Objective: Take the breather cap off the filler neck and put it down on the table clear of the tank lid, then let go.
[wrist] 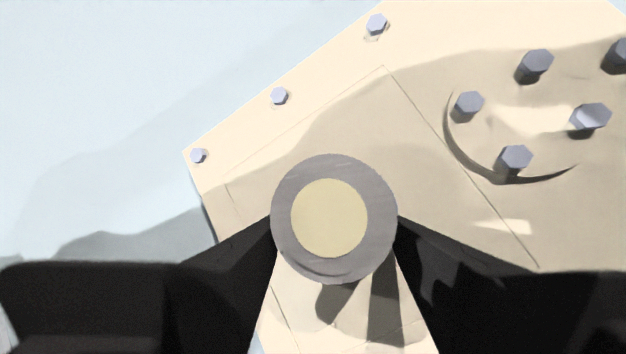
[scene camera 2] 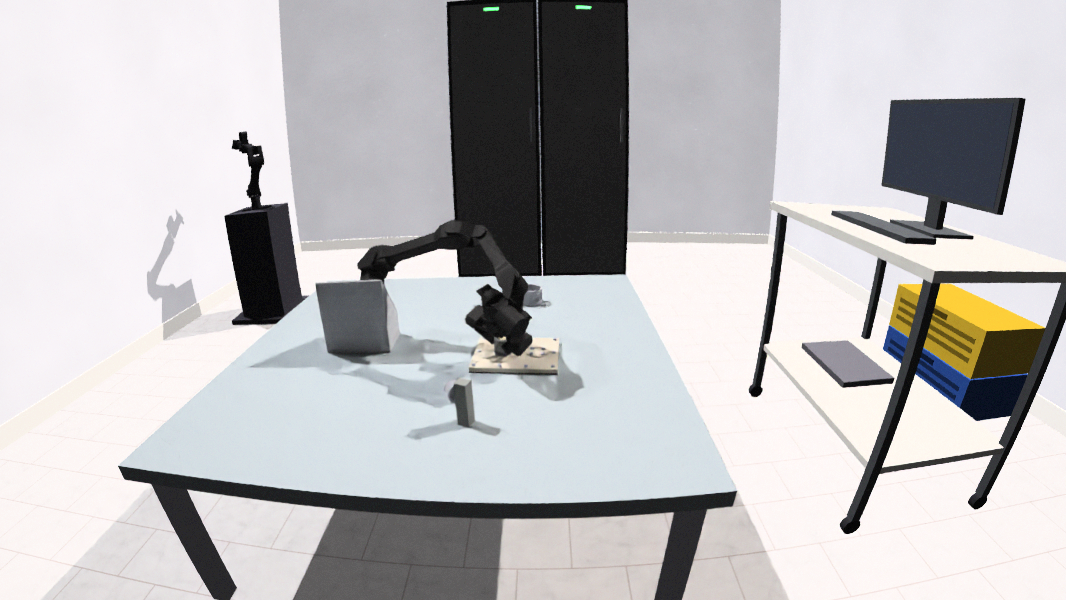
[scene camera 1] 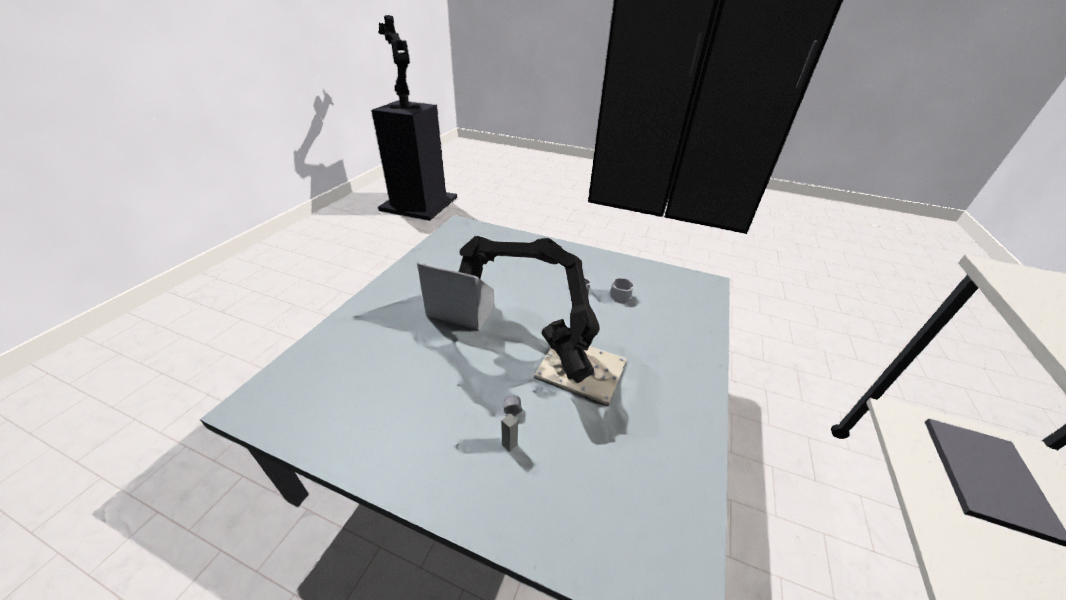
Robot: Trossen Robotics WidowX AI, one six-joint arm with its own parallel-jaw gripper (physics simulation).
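Pixels of known places: gripper, between the fingertips: (wrist: 334, 222) (scene camera 2: 501, 348); arm's base, origin of its link: (scene camera 2: 369, 291) (scene camera 1: 467, 277).
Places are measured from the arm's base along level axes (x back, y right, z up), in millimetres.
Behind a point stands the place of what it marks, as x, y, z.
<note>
The breather cap (wrist: 330, 217) {-383, 101, -111}, a grey round cap with a pale yellow disc in its middle, sits between the fingertips in the wrist view. My gripper (scene camera 1: 582, 374) {-377, 102, -143} (scene camera 2: 514, 348) {-377, 102, -143} (wrist: 334, 222) {-377, 102, -143} is shut on it, one black finger at each side. The tank lid (scene camera 1: 615, 372) {-519, 95, -154} (scene camera 2: 548, 362) {-500, 173, -154} (wrist: 340, 65) {-433, 31, -154} is a cream plate with small bolts along its edge and a bolted round flange. The gripper and cap are over the lid. The filler neck is hidden, and I cannot tell the gap under the cap.
A grey slanted box (scene camera 1: 451, 298) {38, 52, -58} (scene camera 2: 354, 316) {41, 53, -54} stands at the left near the arm's base. A small upright block (scene camera 1: 509, 433) {-307, 433, -92} (scene camera 2: 463, 403) {-301, 431, -109} stands in front of the lid, with a round grey piece (scene camera 1: 511, 403) {-273, 328, -123} behind it. A grey cup (scene camera 1: 621, 289) {-475, -342, -162} (scene camera 2: 532, 295) {-482, -271, -128} stands at the back.
</note>
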